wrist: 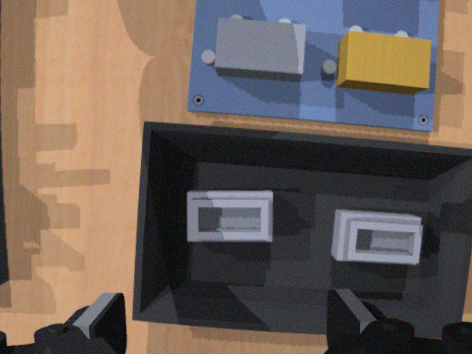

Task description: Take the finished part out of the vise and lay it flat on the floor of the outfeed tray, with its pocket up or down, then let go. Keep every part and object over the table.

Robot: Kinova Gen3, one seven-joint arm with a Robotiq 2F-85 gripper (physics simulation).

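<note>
A light grey finished part lies flat on the floor of the black tray, near its left wall, with its rectangular pocket facing up. A second light grey part with a pocket facing up lies flat in the right half of the same tray. My gripper is open and empty, above the front edge of the tray, apart from both parts. The vise does not show in the wrist view.
Behind the tray a blue plate bears a grey block and a yellow block beside short round pins. The tray's walls stand up around the parts. Wooden table shows on the left. A dark edge shows at the far left.
</note>
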